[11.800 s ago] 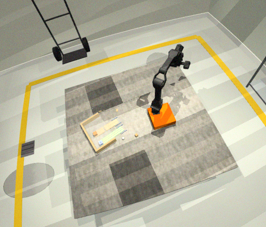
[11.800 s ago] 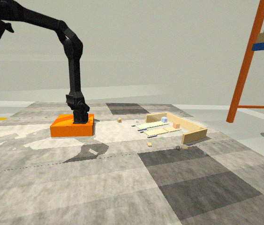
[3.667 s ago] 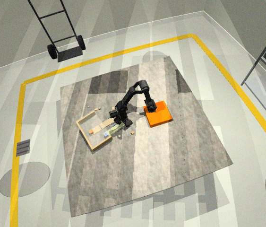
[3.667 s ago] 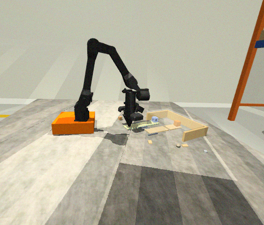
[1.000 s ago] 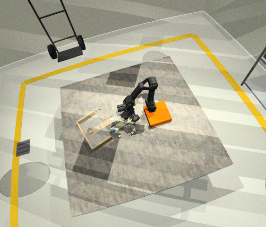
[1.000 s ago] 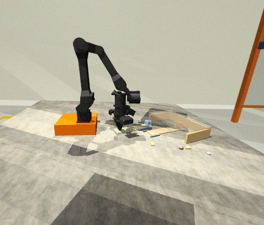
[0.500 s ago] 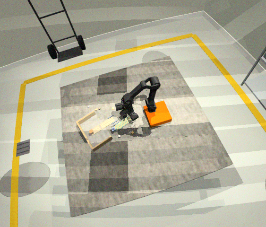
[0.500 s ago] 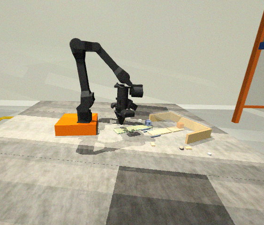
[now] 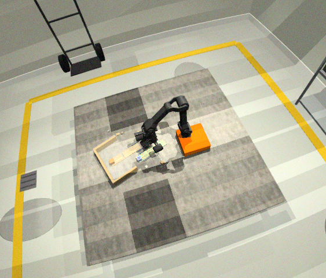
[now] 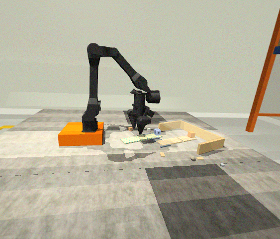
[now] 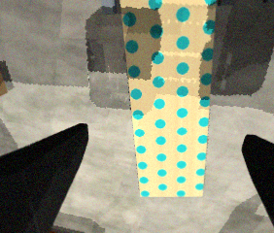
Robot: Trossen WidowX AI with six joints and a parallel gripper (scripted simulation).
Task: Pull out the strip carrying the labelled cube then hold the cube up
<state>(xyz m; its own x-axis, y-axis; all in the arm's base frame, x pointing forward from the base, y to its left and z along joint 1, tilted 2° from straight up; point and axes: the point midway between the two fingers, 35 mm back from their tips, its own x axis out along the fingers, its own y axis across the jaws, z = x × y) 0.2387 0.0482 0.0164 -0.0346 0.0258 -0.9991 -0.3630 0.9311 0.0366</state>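
Now: the white block 80 mm ahead of my gripper tip, 130 mm to the left of it and 40 mm below it. Also, from my gripper tip: brown cube: 40 mm behind, 120 mm to the left, 40 mm below.
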